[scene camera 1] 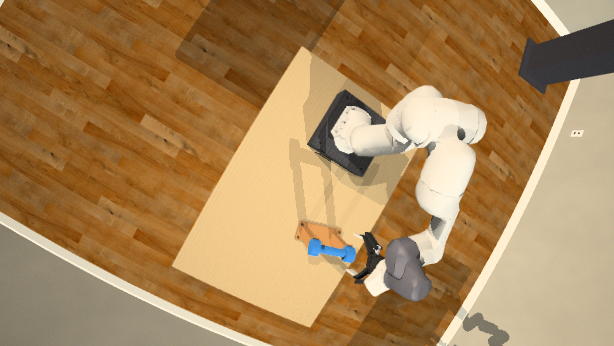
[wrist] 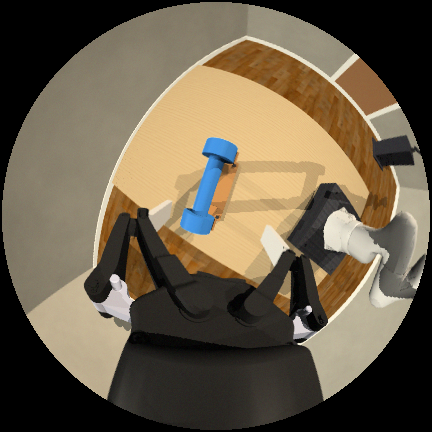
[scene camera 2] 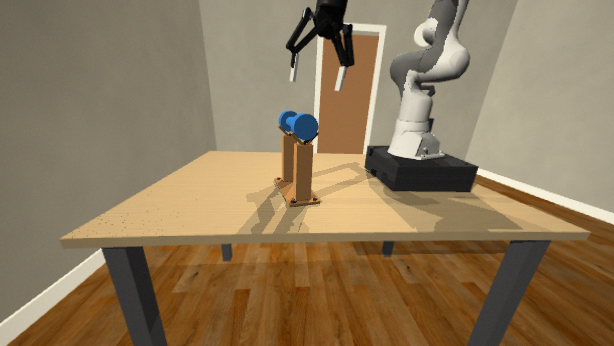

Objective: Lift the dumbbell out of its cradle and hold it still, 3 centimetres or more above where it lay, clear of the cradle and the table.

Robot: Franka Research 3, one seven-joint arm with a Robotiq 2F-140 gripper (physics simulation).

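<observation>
The blue dumbbell (scene camera 1: 331, 250) (scene camera 2: 304, 127) (wrist: 207, 192) rests level across the tops of the two uprights of the orange-brown cradle (scene camera 1: 320, 232) (scene camera 2: 303, 172) (wrist: 226, 187). Its two thick ends stick out past the uprights. My gripper (scene camera 1: 353, 253) (scene camera 2: 317, 80) (wrist: 217, 221) is wide open and empty. In the second scene view it hangs above the dumbbell, a little to the right, with its pale fingertips pointing down. In the first scene view it is beside the dumbbell's right end. The dumbbell hides part of the cradle in the wrist view.
The cradle's base plate stands on the light wooden table (scene camera 1: 240, 225) (scene camera 2: 200, 210) (wrist: 165, 135). The arm's black mounting block (scene camera 1: 325, 135) (scene camera 2: 435, 175) (wrist: 310, 230) stands on the same table, to the right of the cradle in the second scene view. Shadows of the arm cross the table top.
</observation>
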